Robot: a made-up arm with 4 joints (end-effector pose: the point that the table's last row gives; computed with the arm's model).
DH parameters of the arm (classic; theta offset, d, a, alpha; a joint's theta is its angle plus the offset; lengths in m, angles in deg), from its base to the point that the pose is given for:
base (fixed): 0 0.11 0 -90
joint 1: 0 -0.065 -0.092 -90
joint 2: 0 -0.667 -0.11 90
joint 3: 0 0.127 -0.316 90
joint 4: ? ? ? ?
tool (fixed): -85.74 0.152 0 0
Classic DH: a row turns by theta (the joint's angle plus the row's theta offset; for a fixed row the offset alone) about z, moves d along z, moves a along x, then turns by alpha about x.
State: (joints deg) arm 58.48 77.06 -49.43 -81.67
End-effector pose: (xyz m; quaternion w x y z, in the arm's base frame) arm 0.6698 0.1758 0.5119 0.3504 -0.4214 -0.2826 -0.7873
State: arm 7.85 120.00 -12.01 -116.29
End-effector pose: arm 0.0643 0.1017 0.9191 0.4609 0.0634 0.1364 0.8746
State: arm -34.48 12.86 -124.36 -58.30
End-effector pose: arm -0.5267 0.2604 0.4364 0.1207 0.4067 -0.8916 -0.1581
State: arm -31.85 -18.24 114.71 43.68
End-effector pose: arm -0.5522 0.3809 1.0441 0.6702 0.1021 0.6629 0.3177
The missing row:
joint 4: 85.74 0 0.3369 0
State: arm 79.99 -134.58 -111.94 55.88
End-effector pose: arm 0.0176 -0.3254 0.4253 0.3728 0.7607 -0.5237 0.0892
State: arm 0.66 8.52 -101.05 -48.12
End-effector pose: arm -0.2829 0.3010 0.7029 0.5638 0.2597 -0.7230 -0.3031
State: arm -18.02 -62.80 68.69 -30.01
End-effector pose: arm -0.6964 0.1076 0.7667 0.8432 -0.4400 0.2602 0.1662
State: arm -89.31 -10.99 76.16 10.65
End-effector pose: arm -1.0492 0.3794 -0.1035 0.9835 -0.1052 -0.1047 0.1038
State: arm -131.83 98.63 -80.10 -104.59
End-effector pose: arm -0.4951 0.1886 -0.3803 0.6495 -0.6982 0.1216 0.2755
